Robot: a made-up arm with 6 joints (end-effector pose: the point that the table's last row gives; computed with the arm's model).
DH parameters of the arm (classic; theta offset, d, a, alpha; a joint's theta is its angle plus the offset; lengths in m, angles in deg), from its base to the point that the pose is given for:
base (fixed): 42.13 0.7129 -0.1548 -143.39
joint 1: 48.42 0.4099 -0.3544 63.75
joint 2: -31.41 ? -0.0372 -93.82
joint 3: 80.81 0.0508 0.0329 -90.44
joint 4: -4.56 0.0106 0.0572 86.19
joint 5: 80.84 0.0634 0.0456 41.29
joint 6: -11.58 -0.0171 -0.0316 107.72
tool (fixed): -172.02 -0.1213 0 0
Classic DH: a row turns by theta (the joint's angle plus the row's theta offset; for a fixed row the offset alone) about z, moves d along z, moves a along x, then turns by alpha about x.
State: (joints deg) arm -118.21 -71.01 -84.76 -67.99 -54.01 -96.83
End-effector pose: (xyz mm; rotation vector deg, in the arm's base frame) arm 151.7 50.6 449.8 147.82 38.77 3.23
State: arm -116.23 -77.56 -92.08 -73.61 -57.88 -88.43
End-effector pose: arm 155.3 34.7 449.3 146.39 29.41 -1.22
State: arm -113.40 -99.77 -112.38 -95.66 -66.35 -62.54
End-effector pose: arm 216.2 -17.5 430.6 140.61 3.31 -33.43
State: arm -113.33 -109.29 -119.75 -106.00 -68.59 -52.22
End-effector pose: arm 250.4 -45.1 408.0 135.92 -3.34 -53.13
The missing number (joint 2, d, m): -0.3315
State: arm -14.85 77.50 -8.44 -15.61 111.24 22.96
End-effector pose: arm -710.4 -410.0 357.5 -29.49 38.58 -70.15
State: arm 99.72 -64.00 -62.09 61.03 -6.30 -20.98
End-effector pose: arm -423.1 227.7 912.7 -90.88 91.50 10.81
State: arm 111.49 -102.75 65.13 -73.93 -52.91 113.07
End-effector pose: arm -277.8 329.1 803.5 38.28 -129.92 59.97
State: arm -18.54 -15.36 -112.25 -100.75 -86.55 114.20
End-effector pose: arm -559.1 -322.0 396.6 108.28 104.22 22.70
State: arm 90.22 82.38 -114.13 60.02 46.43 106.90
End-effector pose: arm -406.7 307.1 649.0 6.30 -42.45 -75.33
